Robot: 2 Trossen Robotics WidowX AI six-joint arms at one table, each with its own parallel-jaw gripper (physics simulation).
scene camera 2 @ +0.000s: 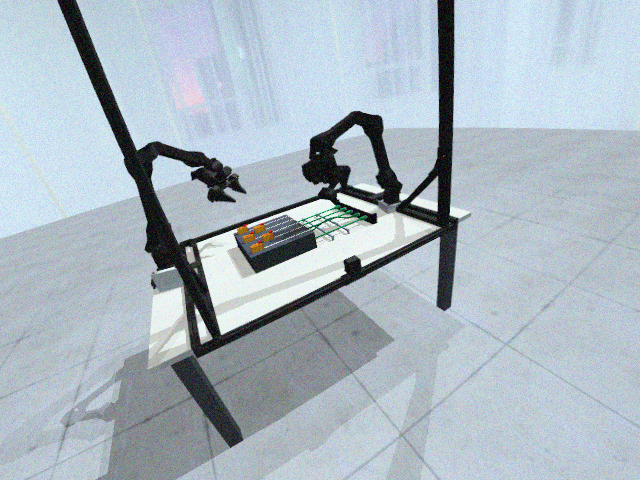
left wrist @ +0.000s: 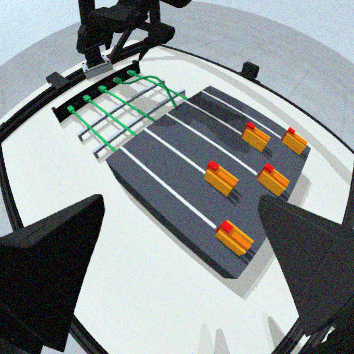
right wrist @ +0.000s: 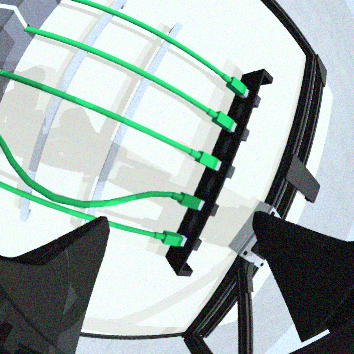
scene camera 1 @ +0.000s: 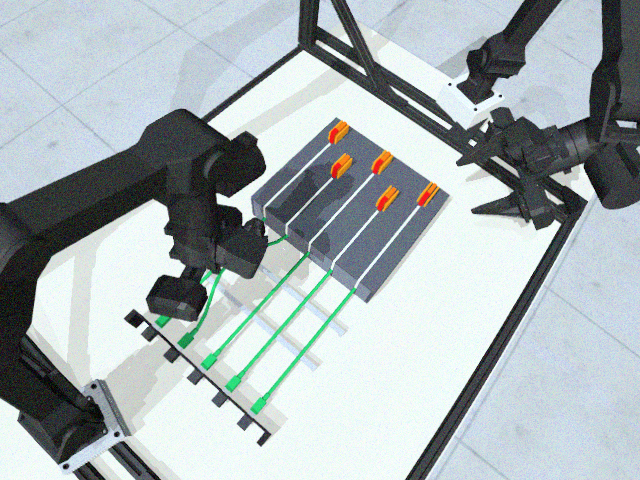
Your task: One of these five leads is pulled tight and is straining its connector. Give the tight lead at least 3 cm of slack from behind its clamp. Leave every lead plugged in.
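Places are measured from the left arm's base along level axes (x up, y left, z back), in centimetres.
Where they show: left gripper, fingertip midpoint: (scene camera 2: 241, 197) (left wrist: 184, 203) (scene camera 1: 463, 187); right gripper, fingertip midpoint: (scene camera 2: 340, 197) (left wrist: 122, 54) (right wrist: 182, 222) (scene camera 1: 205, 295); left arm's base, link origin: (scene camera 2: 167, 264) (scene camera 1: 475, 90); right arm's base, link origin: (scene camera 2: 392, 201) (left wrist: 94, 62) (scene camera 1: 80, 425).
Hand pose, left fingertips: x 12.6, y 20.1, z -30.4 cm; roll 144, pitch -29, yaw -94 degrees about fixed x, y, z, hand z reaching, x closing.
Things, the pixels of their top centre, and the offset from my left fingertips. "pt": a spot on its surface instead. Level surfaces: height alone.
- lead, surface spot: (right wrist: 85, 204) pt dx -13.8, dy -12.8, dz -36.2 cm
- clamp, surface spot: (left wrist: 256, 136) (scene camera 1: 346, 164) pt dx -11.4, dy -18.2, dz -6.9 cm
- white table, surface height: dx -20.2 cm
Five green leads run from a dark grey block (scene camera 1: 289, 180) (left wrist: 190, 150) to a black connector bar (right wrist: 209, 182) (scene camera 1: 135, 318); all five plugs sit at the bar. One lead (scene camera 1: 206, 304) (right wrist: 85, 204), second from the left in scene camera 1, bows loosely. The others look nearly straight; which is tight I cannot tell. Orange clamps with red tops, such as one clamp (scene camera 1: 341, 166) (left wrist: 256, 136), stand at the white line ends. My right gripper (scene camera 1: 209, 281) (scene camera 2: 336, 187) (right wrist: 182, 222) is open and empty above the leads near the bar. My left gripper (scene camera 1: 466, 187) (scene camera 2: 239, 196) (left wrist: 184, 203) is open and empty, raised beyond the block.
Two pale rails (right wrist: 131, 115) lie crosswise beneath the leads. A black frame (scene camera 1: 496, 330) edges the white table (scene camera 1: 413, 361), with tall posts (scene camera 2: 445, 103) at its corners. My right arm hides part of the two leftmost leads in scene camera 1.
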